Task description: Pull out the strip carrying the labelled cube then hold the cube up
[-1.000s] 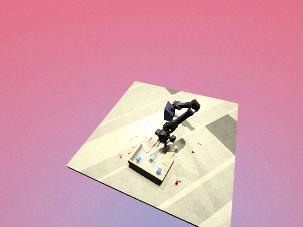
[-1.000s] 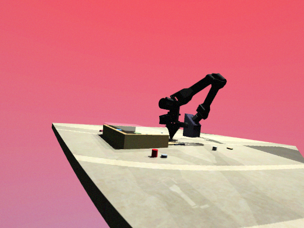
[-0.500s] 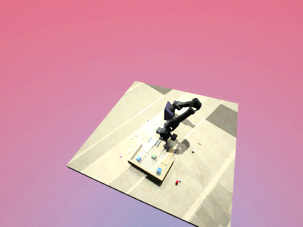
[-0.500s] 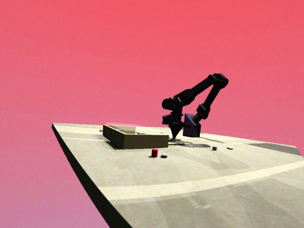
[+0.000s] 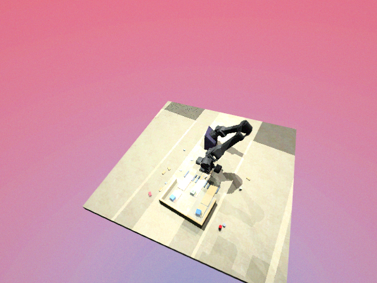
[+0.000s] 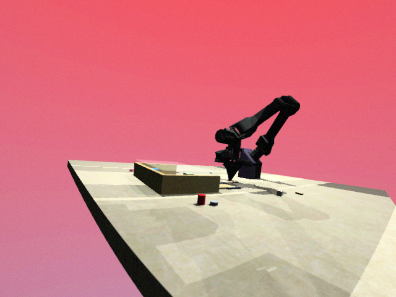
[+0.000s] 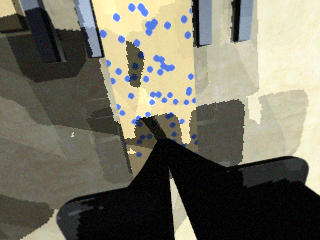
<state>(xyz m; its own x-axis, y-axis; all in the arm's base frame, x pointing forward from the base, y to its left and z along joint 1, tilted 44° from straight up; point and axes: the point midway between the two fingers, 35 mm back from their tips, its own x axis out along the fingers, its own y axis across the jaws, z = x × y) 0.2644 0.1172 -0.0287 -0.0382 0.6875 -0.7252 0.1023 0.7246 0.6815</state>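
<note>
My gripper tip is now 210 mm short of the labelled cube, 30 mm to the left of it and 20 mm below it. The rest, counted from my gripper tip: pink piece (330 mm ahead, 300 mm to the right).
</note>
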